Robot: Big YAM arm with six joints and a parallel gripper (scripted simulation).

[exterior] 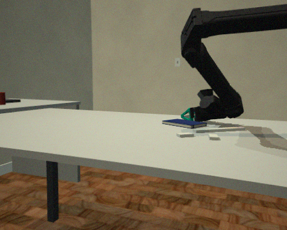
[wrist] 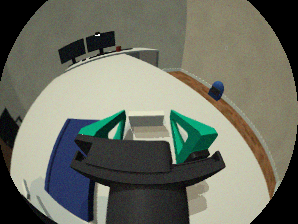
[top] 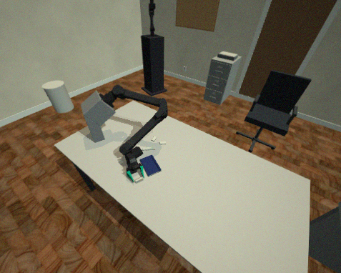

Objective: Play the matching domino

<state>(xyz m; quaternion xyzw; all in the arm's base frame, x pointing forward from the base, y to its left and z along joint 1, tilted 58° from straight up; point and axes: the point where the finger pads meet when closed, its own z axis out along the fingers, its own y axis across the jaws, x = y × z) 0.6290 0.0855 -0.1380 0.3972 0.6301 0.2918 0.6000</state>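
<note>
Right now the white domino is 1 cm ahead of my hand and 1 cm below it. From my hand the other things lie so: book: 6 cm behind, 13 cm to the left, 2 cm below.
</note>
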